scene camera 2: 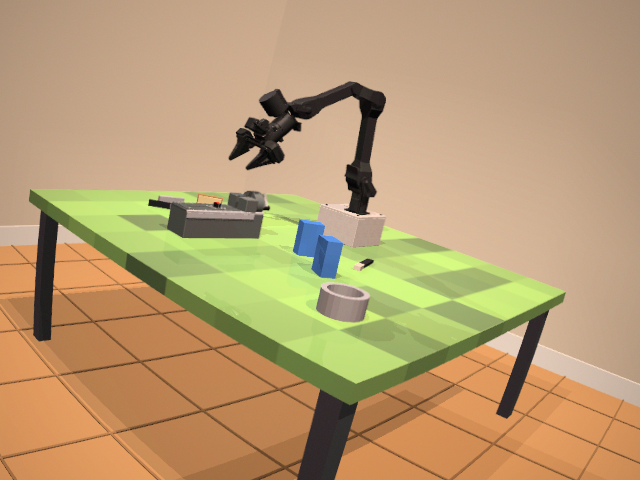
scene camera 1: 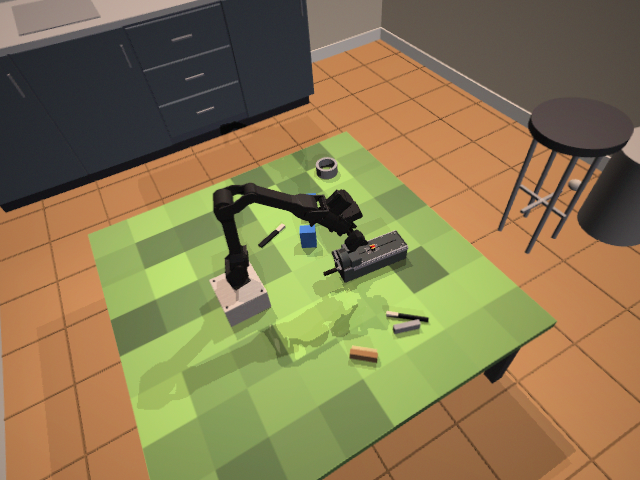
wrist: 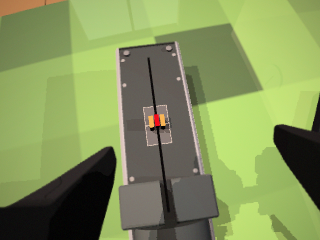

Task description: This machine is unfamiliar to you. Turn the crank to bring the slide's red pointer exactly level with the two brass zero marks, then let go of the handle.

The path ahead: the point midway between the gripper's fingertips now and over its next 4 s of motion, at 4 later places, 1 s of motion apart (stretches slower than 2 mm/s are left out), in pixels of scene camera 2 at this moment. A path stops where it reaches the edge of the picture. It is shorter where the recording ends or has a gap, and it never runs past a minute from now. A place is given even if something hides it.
The gripper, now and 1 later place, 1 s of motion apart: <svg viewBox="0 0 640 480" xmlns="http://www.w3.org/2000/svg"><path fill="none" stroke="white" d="M237 164L231 183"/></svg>
